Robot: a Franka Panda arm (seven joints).
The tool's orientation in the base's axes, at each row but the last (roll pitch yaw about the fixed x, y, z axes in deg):
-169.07 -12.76 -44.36
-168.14 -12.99 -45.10
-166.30 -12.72 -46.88
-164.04 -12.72 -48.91
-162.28 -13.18 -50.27
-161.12 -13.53 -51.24
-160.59 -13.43 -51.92
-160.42 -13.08 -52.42
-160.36 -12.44 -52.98
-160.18 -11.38 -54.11
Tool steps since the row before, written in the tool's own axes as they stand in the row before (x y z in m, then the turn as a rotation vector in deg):
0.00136 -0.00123 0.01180 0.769 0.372 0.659
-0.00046 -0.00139 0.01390 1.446 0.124 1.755
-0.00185 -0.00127 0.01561 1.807 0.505 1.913
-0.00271 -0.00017 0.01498 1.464 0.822 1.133
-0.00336 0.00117 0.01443 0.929 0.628 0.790
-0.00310 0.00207 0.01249 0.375 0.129 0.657
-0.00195 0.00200 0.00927 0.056 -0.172 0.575
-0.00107 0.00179 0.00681 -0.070 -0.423 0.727
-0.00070 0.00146 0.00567 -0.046 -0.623 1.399
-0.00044 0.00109 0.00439 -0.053 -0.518 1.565
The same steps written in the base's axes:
0.00515 -0.00022 -0.01077 0.482 -0.807 -0.530
0.00478 0.00117 -0.01308 1.441 -1.107 -1.373
0.00460 0.00230 -0.01491 1.475 -1.630 -1.532
0.00357 0.00242 -0.01460 0.768 -1.609 -0.961
0.00248 0.00214 -0.01450 0.441 -1.090 -0.707
0.00157 0.00138 -0.01287 0.396 -0.349 -0.557
0.00112 0.00051 -0.00960 0.381 0.086 -0.459
0.00080 -0.00007 -0.00708 0.542 0.348 -0.545
0.00077 -0.00014 -0.00584 0.961 0.482 -1.092
0.00064 -0.00010 -0.00450 0.944 0.432 -1.282

